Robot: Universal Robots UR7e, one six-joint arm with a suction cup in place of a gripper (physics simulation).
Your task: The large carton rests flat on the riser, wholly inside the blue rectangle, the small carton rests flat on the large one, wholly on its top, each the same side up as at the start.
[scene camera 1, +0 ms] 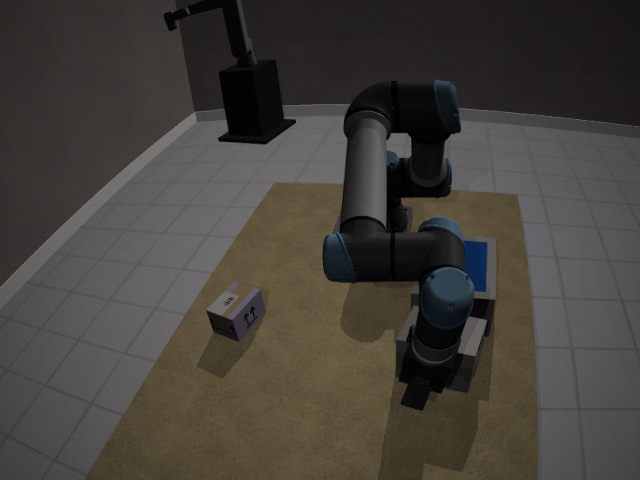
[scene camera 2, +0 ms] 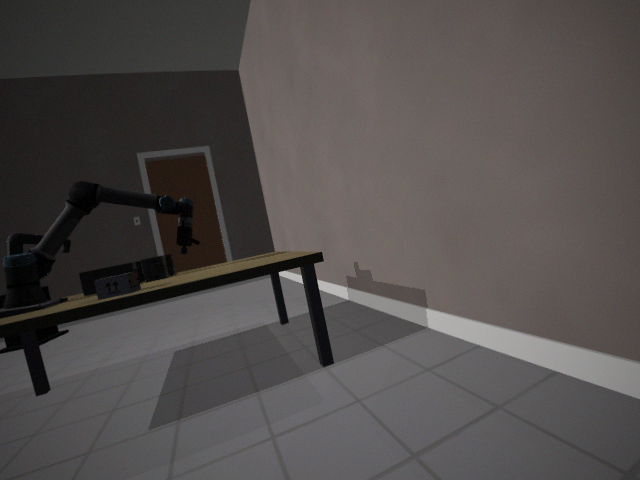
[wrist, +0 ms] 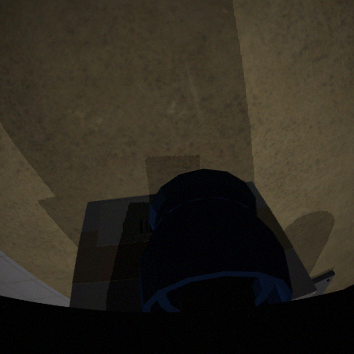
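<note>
The large carton [scene camera 1: 471, 335] [scene camera 2: 156, 267] [wrist: 90, 257], grey-white with a brown tape band, stands on the table in front of the riser [scene camera 1: 492, 273] [scene camera 2: 89, 281]. The blue rectangle [scene camera 1: 475, 266] on the riser's top is partly hidden by my arm. The small carton [scene camera 1: 251, 315] [scene camera 2: 116, 285], lilac with upward arrows, stands upright on the table to the left. My suction gripper [scene camera 1: 426, 372] [scene camera 2: 184, 250] [wrist: 204, 187] hangs in the air, a little above and beyond the large carton's front side. Scene camera 2 shows a gap between cup and carton; nothing hangs from the cup.
The yellowish table [scene camera 1: 310, 413] [scene camera 2: 227, 269] carries the cartons, the riser and my arm's base. Its right edge runs close beside the riser and large carton. Another arm's black pedestal [scene camera 1: 253, 98] stands beyond the table. My arm's shadow falls across the tabletop in front of the large carton.
</note>
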